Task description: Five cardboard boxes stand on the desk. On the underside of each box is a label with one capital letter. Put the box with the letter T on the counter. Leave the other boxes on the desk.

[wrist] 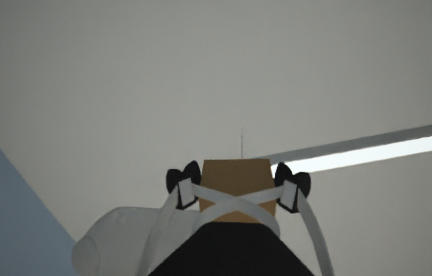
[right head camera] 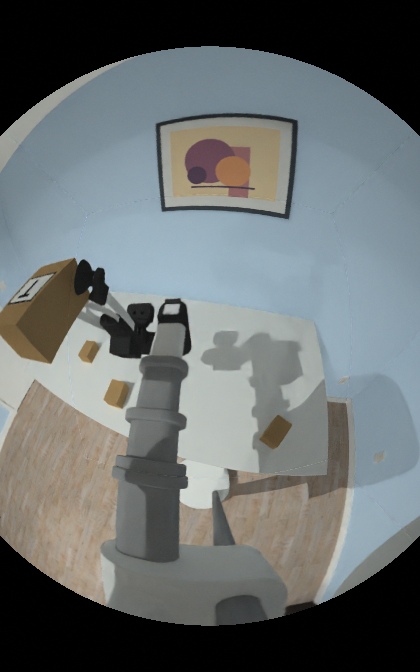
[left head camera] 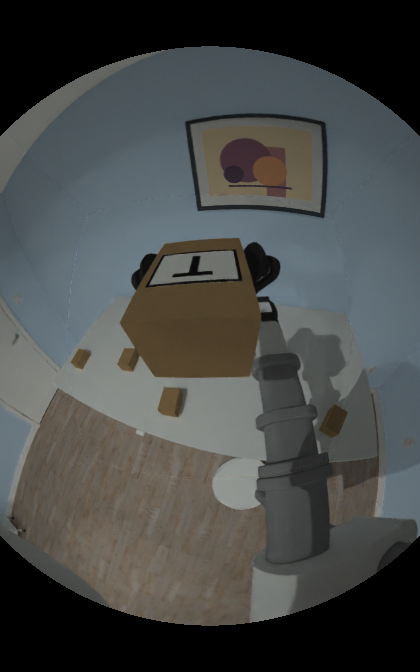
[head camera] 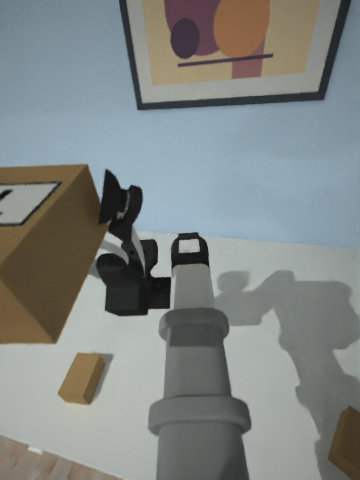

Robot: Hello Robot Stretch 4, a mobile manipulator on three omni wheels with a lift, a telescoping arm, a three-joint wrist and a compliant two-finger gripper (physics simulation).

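A cardboard box is held in the air above the desk. Its white label faces the head cameras and shows a T, upside down in the left head view. My gripper is shut on this box, one finger on each side. In the head view the far finger is hidden. Other boxes stand on the desk: three at the left and one at the right. Their letters are not visible. The counter does not show.
My telescoping arm reaches over the desk. A framed picture hangs on the blue wall behind. A round white seat stands at the desk's front edge.
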